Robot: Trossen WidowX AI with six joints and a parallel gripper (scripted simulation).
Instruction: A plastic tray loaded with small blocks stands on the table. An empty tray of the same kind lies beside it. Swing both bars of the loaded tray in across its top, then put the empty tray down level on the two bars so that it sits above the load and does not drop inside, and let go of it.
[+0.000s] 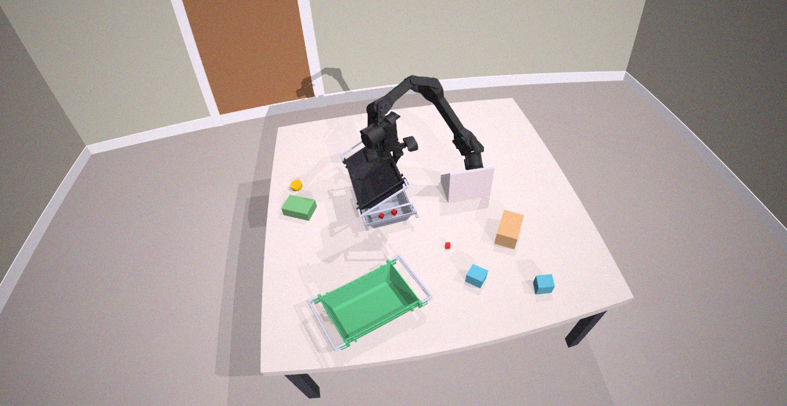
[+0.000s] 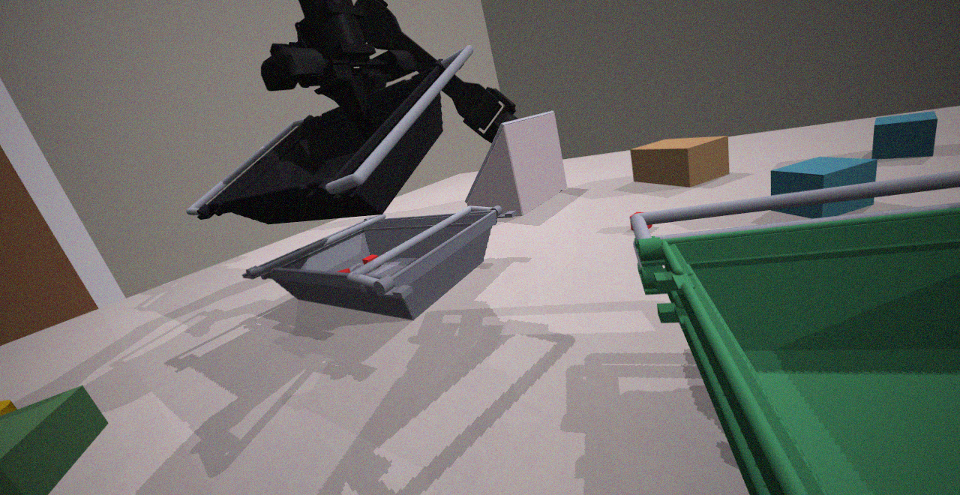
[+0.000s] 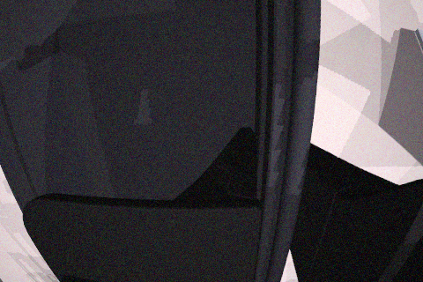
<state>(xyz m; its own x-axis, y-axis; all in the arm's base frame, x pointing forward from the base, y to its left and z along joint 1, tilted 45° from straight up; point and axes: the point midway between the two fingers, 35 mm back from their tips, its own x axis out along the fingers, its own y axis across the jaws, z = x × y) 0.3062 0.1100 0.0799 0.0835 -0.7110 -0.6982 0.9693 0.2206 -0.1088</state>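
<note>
My gripper tip is now 80 mm short of the black tray and 20 mm to the right of it. Also, from my gripper tip: red block: 170 mm behind, 250 mm to the left, 170 mm below; yellow disc: 420 mm ahead, 120 mm to the right, 170 mm below; green block: 390 mm ahead, 20 mm to the left, 160 mm below.
</note>
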